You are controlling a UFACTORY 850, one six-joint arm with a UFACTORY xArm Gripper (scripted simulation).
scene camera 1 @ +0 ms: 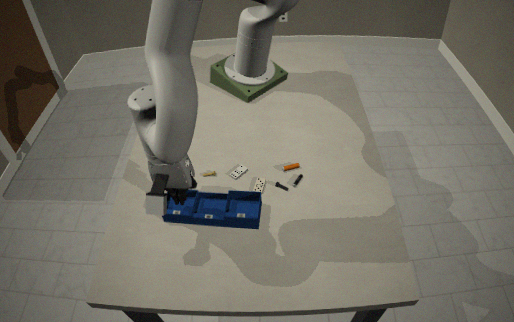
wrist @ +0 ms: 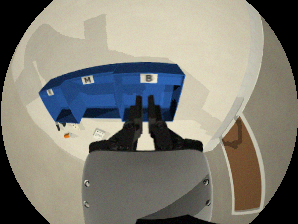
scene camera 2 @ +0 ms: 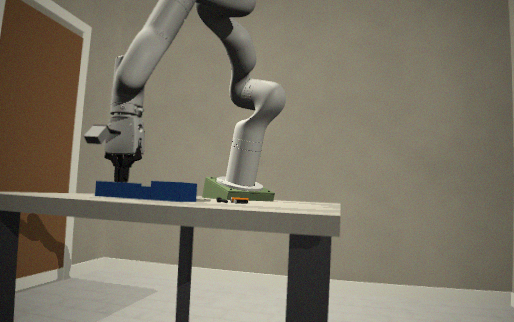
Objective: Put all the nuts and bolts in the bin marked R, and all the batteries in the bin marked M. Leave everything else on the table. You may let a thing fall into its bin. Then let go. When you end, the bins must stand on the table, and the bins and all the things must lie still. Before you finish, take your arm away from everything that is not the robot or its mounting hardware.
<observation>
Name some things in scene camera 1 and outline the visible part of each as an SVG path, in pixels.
My gripper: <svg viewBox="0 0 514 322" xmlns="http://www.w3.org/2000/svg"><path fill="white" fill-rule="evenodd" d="M188 154L175 164L157 165L147 160L153 185L151 191L146 193L146 214L161 216L167 214L167 193L164 193L165 190L173 197L175 205L178 205L179 201L181 205L184 205L184 202L187 200L186 191L188 188L194 189L197 187L197 182L193 178L195 176L194 168Z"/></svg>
A blue tray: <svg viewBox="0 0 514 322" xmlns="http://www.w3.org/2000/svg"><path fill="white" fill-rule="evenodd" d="M167 192L167 214L162 216L164 222L259 229L262 206L261 192L229 190L227 194L187 190L187 200L184 205L181 205L180 201L178 205L175 205L171 195Z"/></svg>
</observation>
